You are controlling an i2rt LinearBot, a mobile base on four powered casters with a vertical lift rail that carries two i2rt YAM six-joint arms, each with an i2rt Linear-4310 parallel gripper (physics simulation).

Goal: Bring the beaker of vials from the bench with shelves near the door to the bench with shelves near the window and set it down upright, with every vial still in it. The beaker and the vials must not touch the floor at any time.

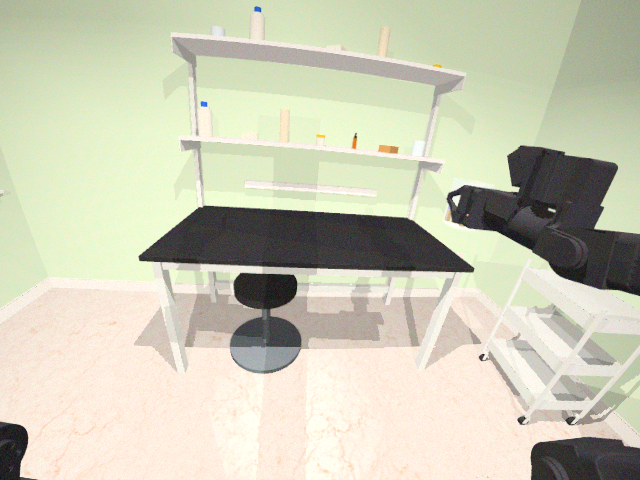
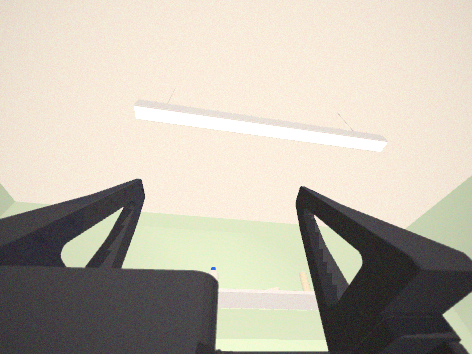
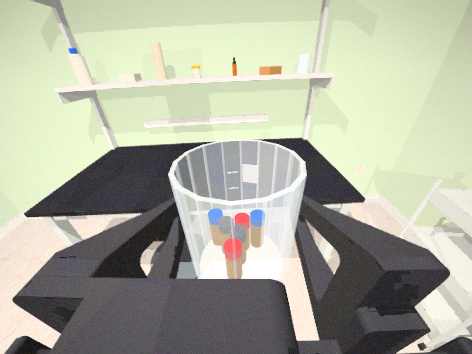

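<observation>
The clear beaker (image 3: 187, 220) (image 1: 471, 182) is upright between the fingers of my right gripper (image 3: 238, 197) (image 1: 453, 207), which is shut on it. Several vials (image 3: 242, 235) with blue, grey and red caps stand inside, near its bottom. The beaker is held in the air in front of a bench with shelves (image 1: 305, 237) (image 3: 100, 185), whose black top is lower and farther off. Neither a window nor a door shows beside this bench. My left gripper (image 2: 222, 191) is open and empty, pointing up at the ceiling.
A round black stool (image 1: 265, 289) stands under the bench's front edge. A white three-tier cart (image 1: 560, 369) (image 3: 420, 207) stands to the right. Bottles and small containers stand on the lower shelf (image 1: 310, 150) (image 3: 200, 81) and the upper shelf (image 1: 310, 56). A ceiling lamp (image 2: 260, 129) hangs overhead.
</observation>
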